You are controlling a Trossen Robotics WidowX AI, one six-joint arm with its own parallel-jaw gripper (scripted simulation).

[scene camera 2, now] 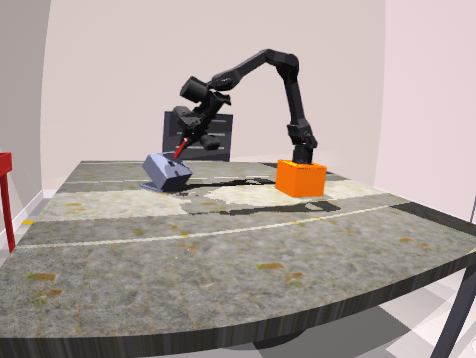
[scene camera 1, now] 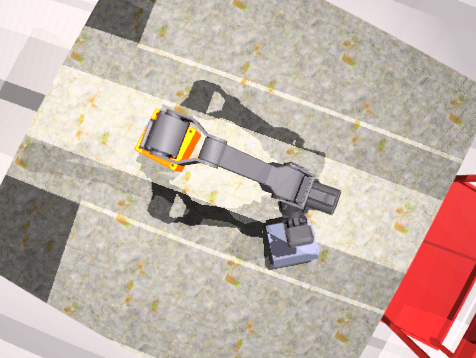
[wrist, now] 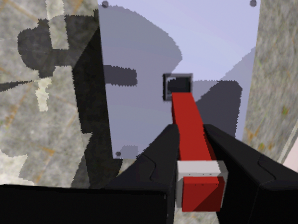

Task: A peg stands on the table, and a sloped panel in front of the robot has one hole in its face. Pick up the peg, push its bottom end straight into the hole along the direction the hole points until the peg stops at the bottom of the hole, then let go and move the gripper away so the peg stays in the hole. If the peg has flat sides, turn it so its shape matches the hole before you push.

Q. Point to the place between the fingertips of my gripper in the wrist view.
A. At 188, 133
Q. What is my gripper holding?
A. A red square peg.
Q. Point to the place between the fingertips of my gripper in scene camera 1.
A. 292, 226
